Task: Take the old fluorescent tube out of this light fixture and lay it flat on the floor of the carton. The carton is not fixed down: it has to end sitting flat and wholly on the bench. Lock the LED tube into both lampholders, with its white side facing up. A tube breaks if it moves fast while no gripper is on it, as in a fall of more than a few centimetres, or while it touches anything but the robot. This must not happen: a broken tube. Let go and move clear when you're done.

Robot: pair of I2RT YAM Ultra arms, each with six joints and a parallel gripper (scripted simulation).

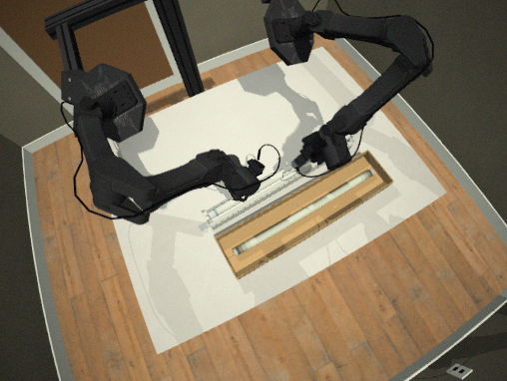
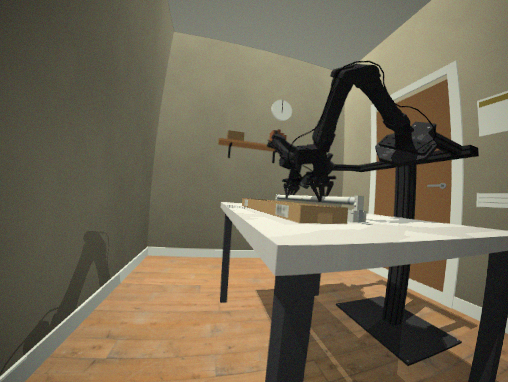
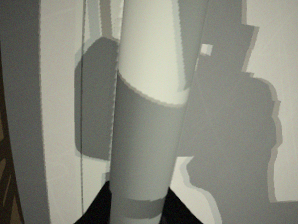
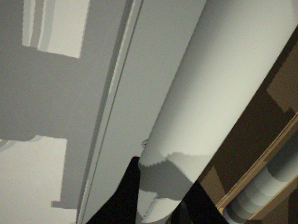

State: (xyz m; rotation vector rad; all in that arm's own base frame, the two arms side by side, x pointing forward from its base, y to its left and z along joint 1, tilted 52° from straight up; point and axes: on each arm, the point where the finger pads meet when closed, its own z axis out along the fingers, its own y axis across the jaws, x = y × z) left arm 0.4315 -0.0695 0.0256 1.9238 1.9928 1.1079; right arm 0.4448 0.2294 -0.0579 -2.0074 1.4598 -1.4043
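Right now the LED tube is 12 cm to the right of my left hand and 1 cm ahead of it. Round my left hand: brown carton 16 cm ahead, 10 cm to the right, 4 cm below; then old fluorescent tube 16 cm ahead, 10 cm to the right, 5 cm below.
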